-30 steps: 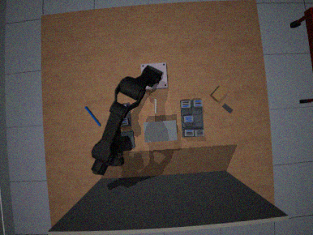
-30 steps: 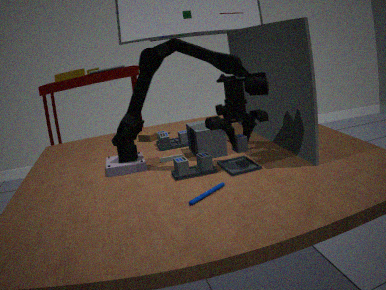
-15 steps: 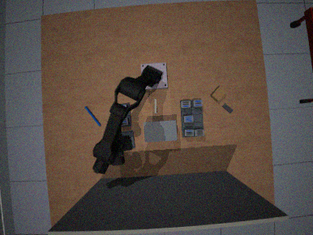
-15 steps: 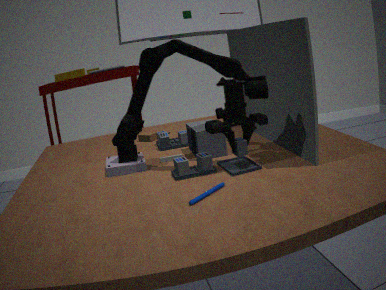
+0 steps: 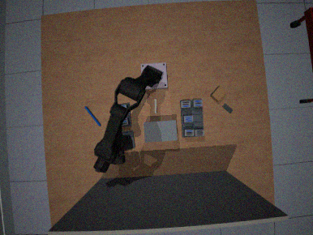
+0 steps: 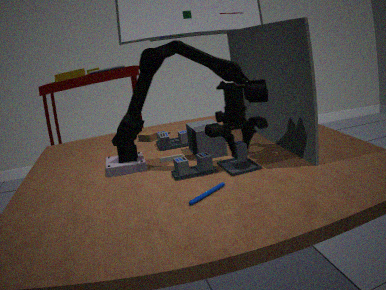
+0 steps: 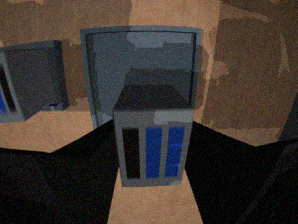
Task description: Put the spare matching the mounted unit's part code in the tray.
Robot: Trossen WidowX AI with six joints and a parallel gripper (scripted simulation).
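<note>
The flat dark tray lies 4 cm below my gripper tip. From my gripper tip the other things lie so: blue pen (14 cm behind, 16 cm to the right, 4 cm below); then mounted unit (6 cm behind, 22 cm to the left, 1 cm above); then tall dark panel (20 cm ahead, 22 cm to the left, 18 cm above).
</note>
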